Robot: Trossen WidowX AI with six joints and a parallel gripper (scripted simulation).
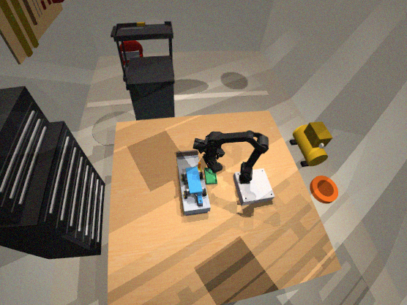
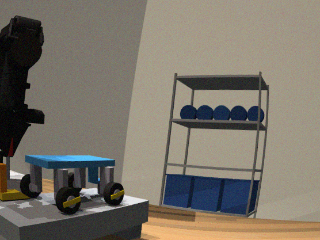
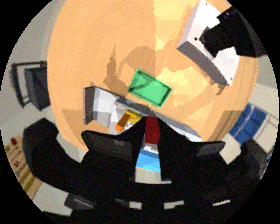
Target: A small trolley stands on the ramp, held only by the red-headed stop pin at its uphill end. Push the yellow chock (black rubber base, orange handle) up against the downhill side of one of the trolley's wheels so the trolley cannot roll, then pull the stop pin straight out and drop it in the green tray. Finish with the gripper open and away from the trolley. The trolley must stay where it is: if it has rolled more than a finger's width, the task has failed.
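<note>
The red-headed stop pin is right at my gripper tip. Also, from my gripper tip: green tray: 140 mm below, 30 mm behind, 10 mm to the right; blue-topped trolley: 110 mm to the left, 90 mm ahead, 20 mm below; yellow chock: 50 mm below, 50 mm ahead, 10 mm to the right.
</note>
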